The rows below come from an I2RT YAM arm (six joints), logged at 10 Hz.
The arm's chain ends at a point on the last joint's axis. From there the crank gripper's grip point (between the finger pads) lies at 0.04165 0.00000 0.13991 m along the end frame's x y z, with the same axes.
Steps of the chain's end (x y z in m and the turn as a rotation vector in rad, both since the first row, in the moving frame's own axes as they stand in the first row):
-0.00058 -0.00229 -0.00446 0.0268 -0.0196 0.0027
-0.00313 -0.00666 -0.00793 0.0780 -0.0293 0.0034
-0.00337 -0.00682 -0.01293 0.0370 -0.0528 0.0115
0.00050 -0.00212 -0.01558 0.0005 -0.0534 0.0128
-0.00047 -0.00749 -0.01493 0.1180 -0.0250 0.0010
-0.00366 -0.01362 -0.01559 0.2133 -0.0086 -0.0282
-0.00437 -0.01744 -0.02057 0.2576 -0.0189 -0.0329
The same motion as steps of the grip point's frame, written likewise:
-0.00332 -0.00594 -0.00372 0.0268 -0.0196 0.0027
-0.00722 -0.01747 -0.00719 0.0780 -0.0293 0.0034
-0.01078 -0.01160 -0.01101 0.0370 -0.0528 0.0115
-0.00703 -0.00171 -0.01356 0.0005 -0.0534 0.0128
-0.00396 -0.02398 -0.01491 0.1180 -0.0250 0.0010
-0.00529 -0.04442 -0.01853 0.2133 -0.0086 -0.0282
-0.00760 -0.05449 -0.02461 0.2576 -0.0189 -0.0329

